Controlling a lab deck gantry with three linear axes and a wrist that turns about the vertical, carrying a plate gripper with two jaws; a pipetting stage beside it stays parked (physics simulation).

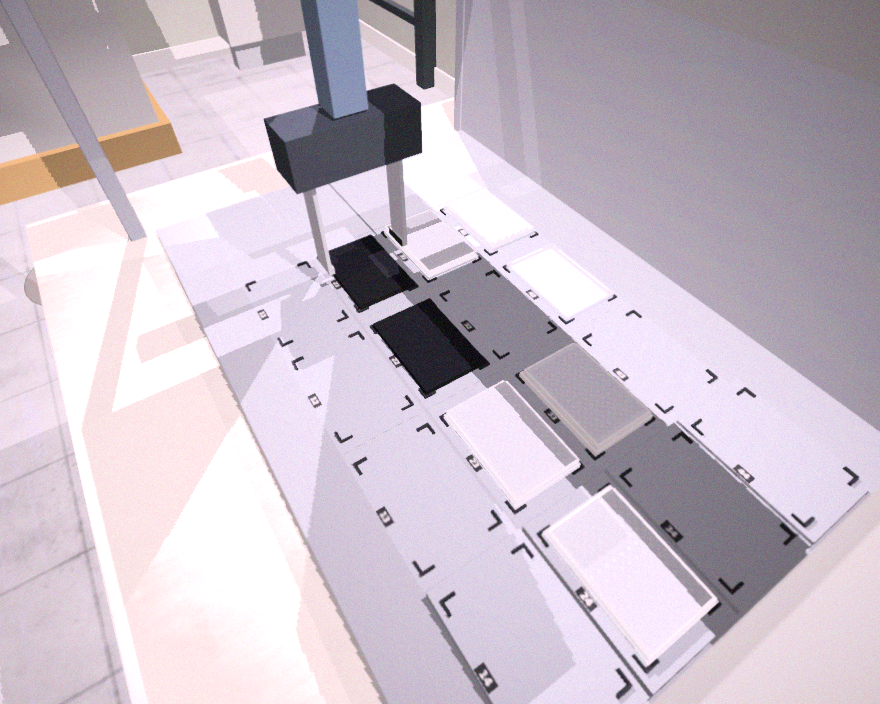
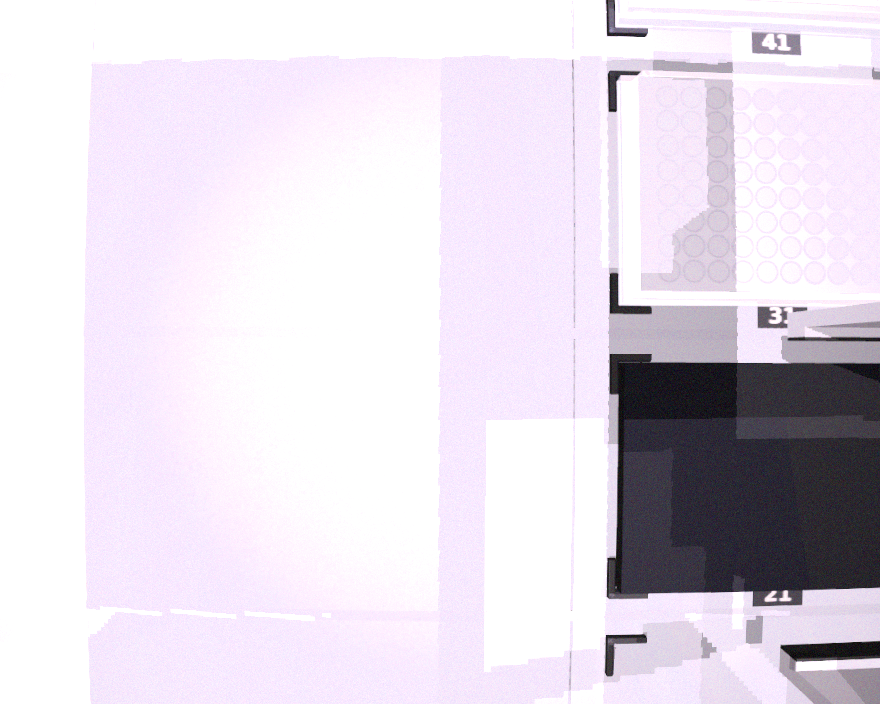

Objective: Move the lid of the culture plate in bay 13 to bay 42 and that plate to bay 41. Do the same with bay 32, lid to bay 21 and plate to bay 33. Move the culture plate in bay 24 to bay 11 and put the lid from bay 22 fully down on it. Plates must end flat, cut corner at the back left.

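Frame: origin at the robot's base, x ahead, y right, z down, level; millimetres.
Where they show: gripper, fingertip midpoint: (image 1: 363, 252) (image 2: 837, 493); robot's base, origin of the base link: (image 1: 248, 286).
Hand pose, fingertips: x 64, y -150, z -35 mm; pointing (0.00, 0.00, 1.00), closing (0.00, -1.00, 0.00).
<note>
Each offset is from my fingertips to the centre of the thing.
A black lid @[dx +0, dy +0, dz +31 mm] (image 1: 370, 271) (image 2: 719, 506) lies flat in bay 21. My gripper (image 1: 364, 260) (image 2: 836, 491) is open around it, jaws apart from its two long sides. The other black lid @[dx +164, dy +0, dz +31 mm] (image 1: 429, 348) lies in bay 22. A grey plate with wells @[dx +328, dy -107, dz +28 mm] (image 1: 587, 400) sits flat in bay 33. A white plate @[dx +0, dy -214, dz +28 mm] (image 1: 488, 218) (image 2: 748, 13) is in bay 41; a white lid @[dx +164, dy -214, dz +31 mm] (image 1: 561, 280) lies in bay 42. The pale culture plate @[dx +492, dy +0, dz +14 mm] (image 1: 631, 572) sits in bay 24. Bays 11, 13 and 32 hold no plate or lid. Cut corners are hard to make out.
A white plate with wells @[dx +0, dy -107, dz +28 mm] (image 1: 440, 249) (image 2: 777, 183) stands in bay 31, close beside one jaw. Another white plate @[dx +328, dy +0, dz +28 mm] (image 1: 510, 444) stands in bay 23, between the bay 22 lid and the bay 24 plate. A wall rises behind the deck's far side.
</note>
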